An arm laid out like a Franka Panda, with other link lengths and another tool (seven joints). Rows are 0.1 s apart.
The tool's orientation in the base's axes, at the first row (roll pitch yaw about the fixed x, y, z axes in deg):
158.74, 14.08, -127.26
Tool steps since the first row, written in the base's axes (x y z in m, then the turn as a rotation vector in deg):
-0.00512, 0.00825, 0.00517, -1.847, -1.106, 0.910
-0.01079, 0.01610, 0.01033, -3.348, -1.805, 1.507
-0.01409, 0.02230, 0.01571, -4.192, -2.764, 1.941
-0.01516, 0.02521, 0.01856, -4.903, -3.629, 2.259
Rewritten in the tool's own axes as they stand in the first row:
-0.00462, 0.00997, -0.00060, 1.717, 1.242, -0.985
-0.00861, 0.02017, -0.00127, 2.993, 2.300, -1.578
-0.01276, 0.02775, -0.00315, 4.123, 2.650, -2.226
-0.01507, 0.03104, -0.00440, 5.131, 2.900, -2.752

